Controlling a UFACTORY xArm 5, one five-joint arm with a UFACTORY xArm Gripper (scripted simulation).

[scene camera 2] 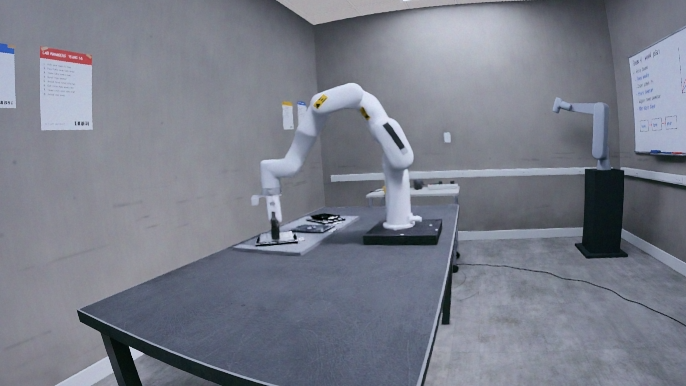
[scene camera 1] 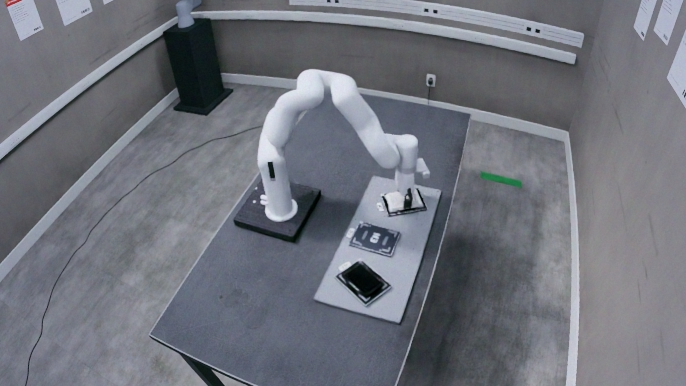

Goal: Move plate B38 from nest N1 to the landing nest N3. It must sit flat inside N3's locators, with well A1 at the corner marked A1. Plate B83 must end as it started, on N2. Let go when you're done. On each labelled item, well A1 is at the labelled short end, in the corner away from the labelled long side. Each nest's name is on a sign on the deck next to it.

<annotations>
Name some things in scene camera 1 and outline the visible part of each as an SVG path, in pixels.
A black plate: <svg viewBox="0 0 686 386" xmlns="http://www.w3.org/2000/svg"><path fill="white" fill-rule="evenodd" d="M359 262L344 272L341 277L361 296L367 299L385 286L385 284Z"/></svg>
</annotations>
